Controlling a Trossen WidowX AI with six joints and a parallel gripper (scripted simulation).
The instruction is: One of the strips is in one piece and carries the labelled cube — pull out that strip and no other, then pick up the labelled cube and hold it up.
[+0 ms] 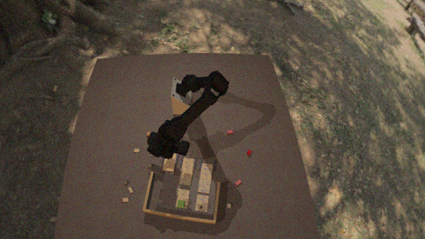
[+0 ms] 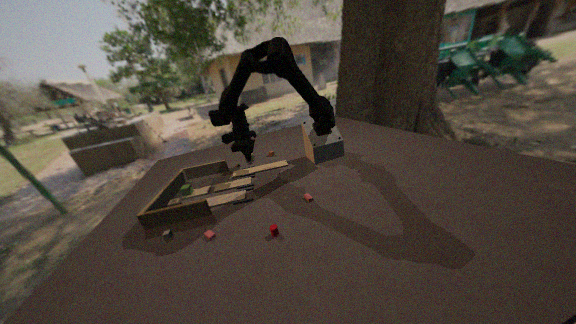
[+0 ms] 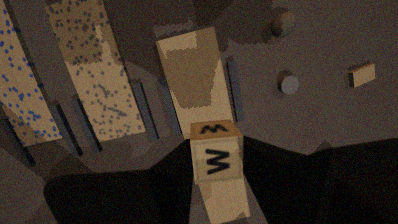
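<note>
Now: gripper tip 30 mm past the strip and 50 mm above it. Round my gripper tip: grey peg (10 mm ahead, 90 mm to the right, 50 mm below).
</note>
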